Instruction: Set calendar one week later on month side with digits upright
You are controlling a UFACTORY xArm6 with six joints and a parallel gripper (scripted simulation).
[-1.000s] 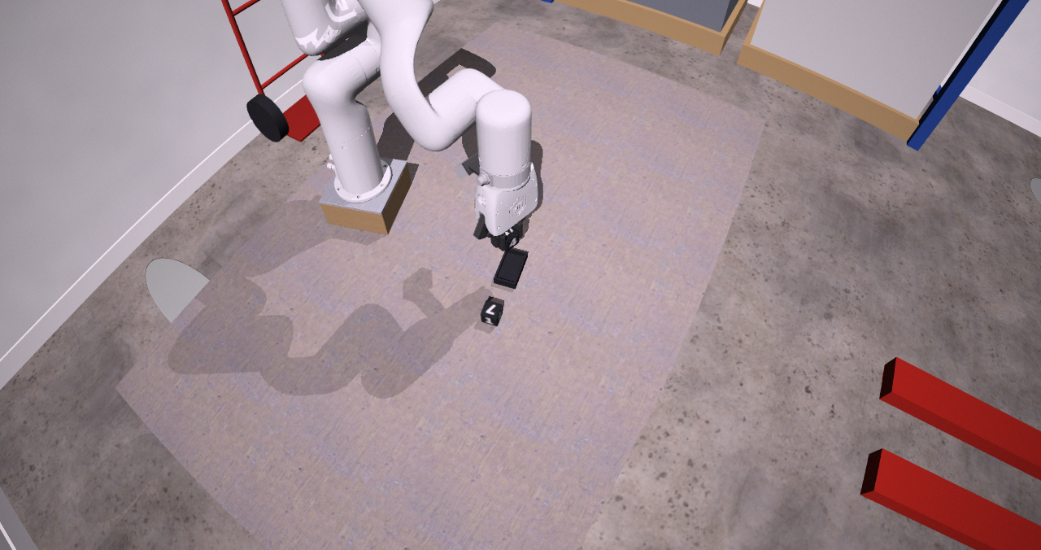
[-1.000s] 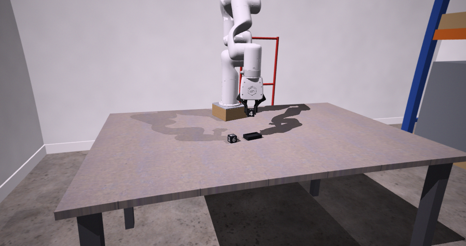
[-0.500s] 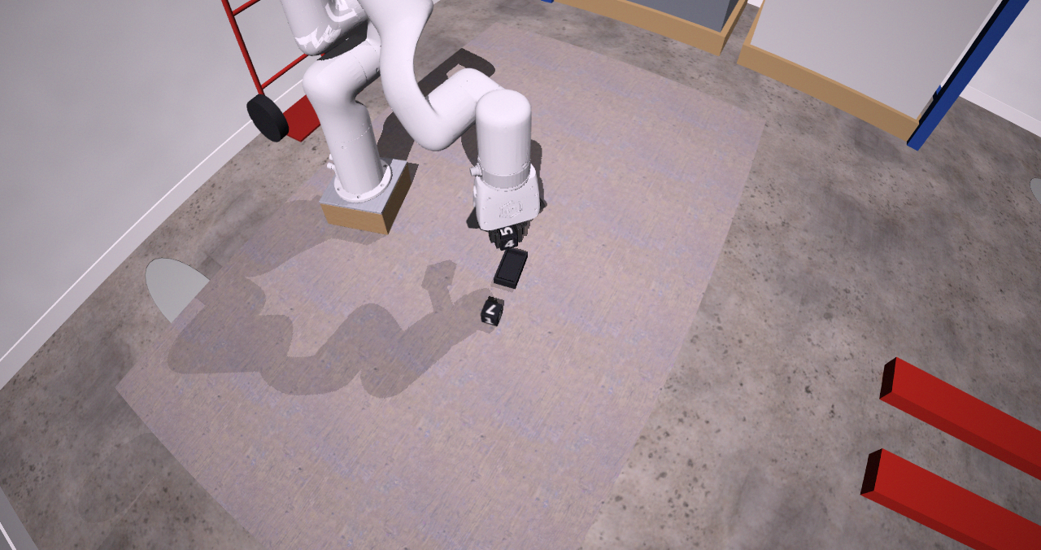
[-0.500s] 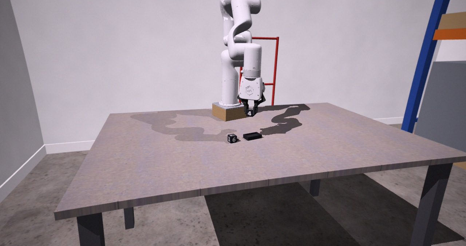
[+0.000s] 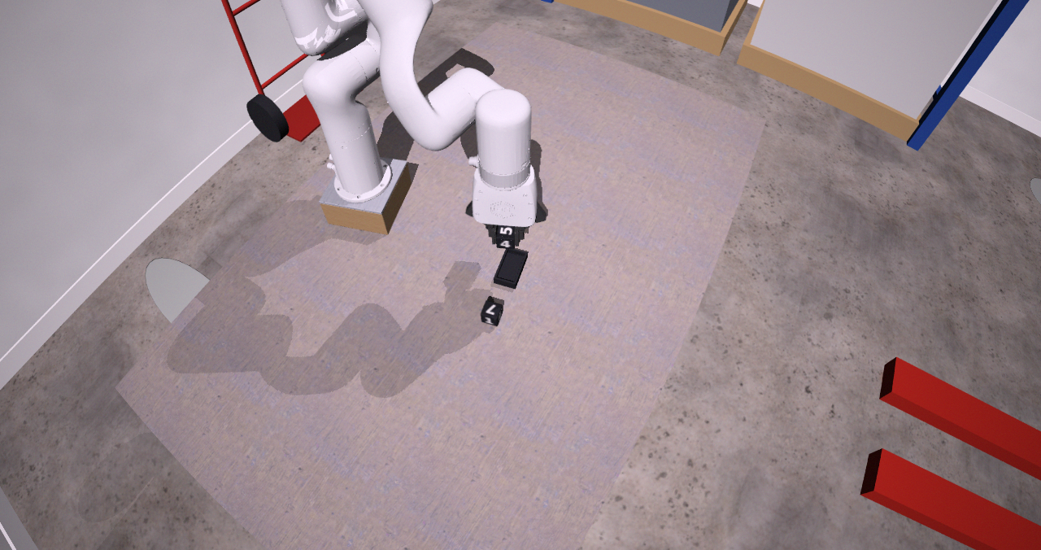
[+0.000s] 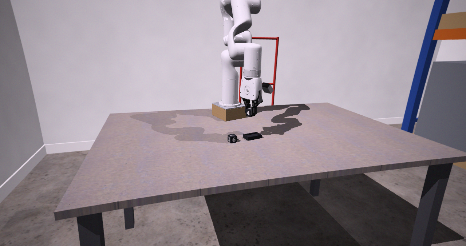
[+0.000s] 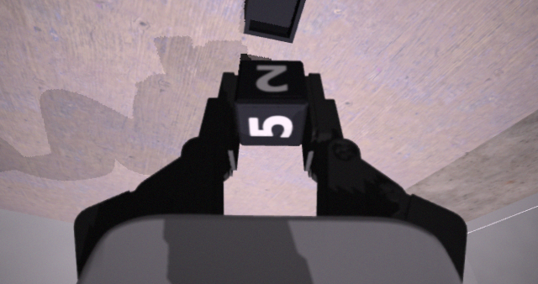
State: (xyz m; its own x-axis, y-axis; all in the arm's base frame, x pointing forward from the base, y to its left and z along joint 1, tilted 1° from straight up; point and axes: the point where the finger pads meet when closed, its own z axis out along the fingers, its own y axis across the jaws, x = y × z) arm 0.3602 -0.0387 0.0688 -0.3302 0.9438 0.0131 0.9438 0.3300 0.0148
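Now: the black tray 2 cm to the left of my hand and 13 cm below it.
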